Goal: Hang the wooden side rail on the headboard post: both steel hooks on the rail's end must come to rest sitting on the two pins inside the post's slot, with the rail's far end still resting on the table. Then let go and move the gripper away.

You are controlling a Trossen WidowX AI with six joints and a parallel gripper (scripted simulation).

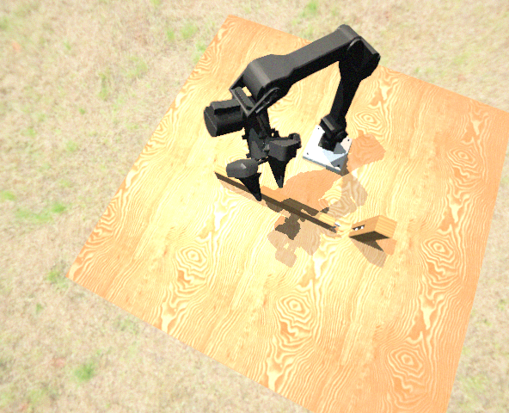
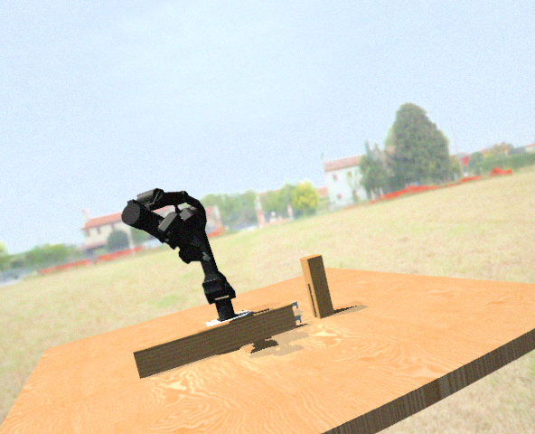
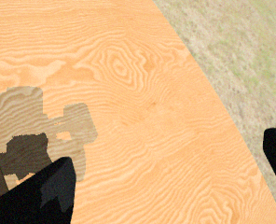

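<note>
Now: the headboard post 31 cm to the left of my gripper tip, 18 cm below it and 8 cm behind it.
</note>
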